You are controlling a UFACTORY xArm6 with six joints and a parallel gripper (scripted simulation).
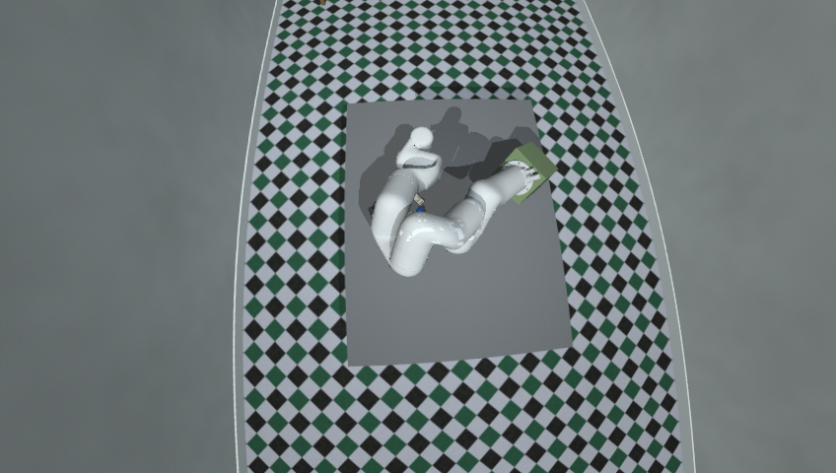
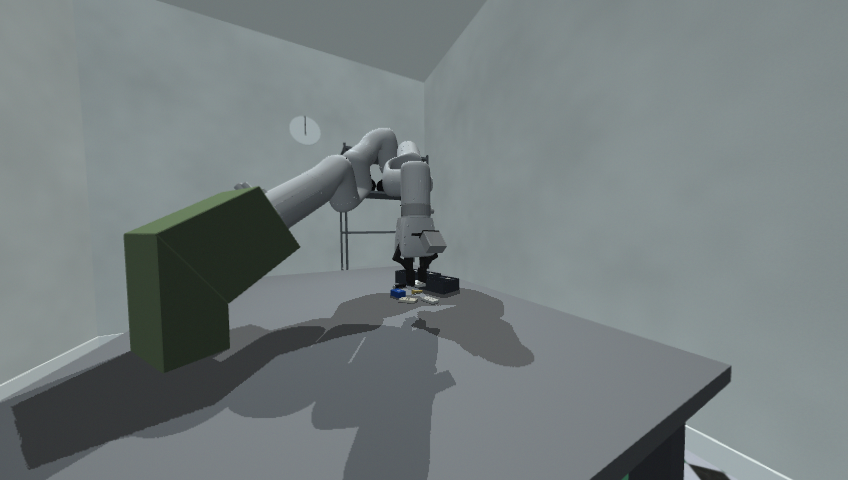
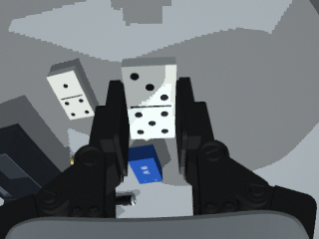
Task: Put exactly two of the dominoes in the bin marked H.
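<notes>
Now: hand 8 cm above the white domino, 6 cm to the right of it and 6 cm short of it. Also, from my hand: cream domino 8 cm to the left, 8 cm below; yellow bolt 15 cm to the left, 8 cm below, 4 cm ahead; blue block 15 cm to the left, 8 cm below, 2 cm behind.
</notes>
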